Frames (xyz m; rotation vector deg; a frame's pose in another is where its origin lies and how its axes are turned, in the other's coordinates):
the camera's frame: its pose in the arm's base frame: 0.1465 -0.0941 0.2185 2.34 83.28 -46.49
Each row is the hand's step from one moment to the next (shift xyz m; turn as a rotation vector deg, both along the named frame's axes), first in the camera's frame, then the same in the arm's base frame.
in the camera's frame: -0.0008 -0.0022 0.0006 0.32 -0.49 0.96
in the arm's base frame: -0.0005 -0.0016 0.0018 0.54 -0.98 0.09
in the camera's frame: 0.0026 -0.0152 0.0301 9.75 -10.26 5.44
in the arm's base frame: 0.0178 -0.0272 0.0094 -1.47 -14.75 -3.17
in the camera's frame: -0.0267 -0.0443 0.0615 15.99 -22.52 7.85
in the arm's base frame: 0.0326 -0.0506 0.0533 -6.23 -27.88 -2.87
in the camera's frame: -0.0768 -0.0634 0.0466 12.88 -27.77 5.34
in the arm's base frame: 0.0148 -0.0343 0.1034 -10.76 -29.10 1.77
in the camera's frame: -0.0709 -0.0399 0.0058 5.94 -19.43 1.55
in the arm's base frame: -0.0087 0.0004 0.0811 -9.11 -17.87 3.59
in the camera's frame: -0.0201 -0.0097 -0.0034 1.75 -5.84 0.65
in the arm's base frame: -0.0060 0.0038 0.0214 -2.58 -5.45 1.14
